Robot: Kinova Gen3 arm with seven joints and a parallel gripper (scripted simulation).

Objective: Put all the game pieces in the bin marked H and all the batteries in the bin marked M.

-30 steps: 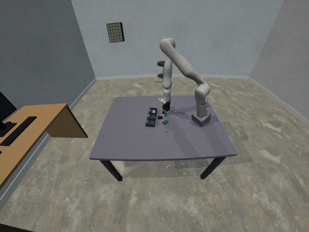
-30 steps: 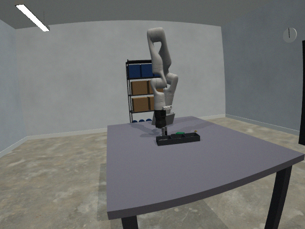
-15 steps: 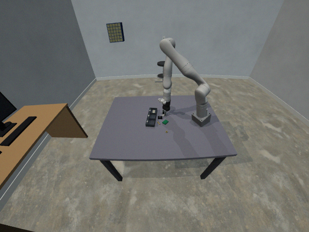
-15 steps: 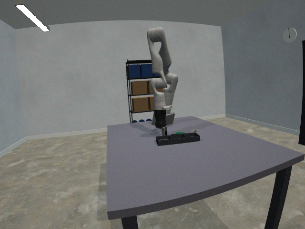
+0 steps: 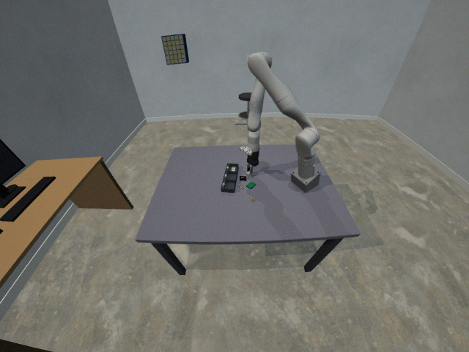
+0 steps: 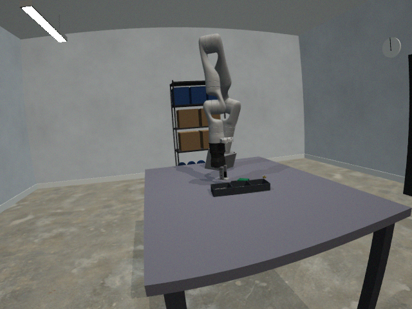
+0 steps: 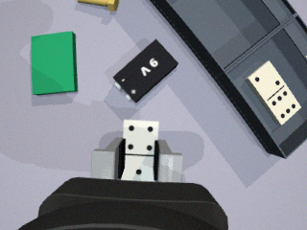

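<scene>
Now: the cream domino 12 cm ahead of my hand, 3 cm to the right of it and 3 cm below it. From my hand the other things lie so: green flat piece 2 cm behind, 10 cm to the left, 4 cm below; then black 9-volt battery 3 cm ahead, 5 cm to the left, 4 cm below; then white domino 1 cm below.
</scene>
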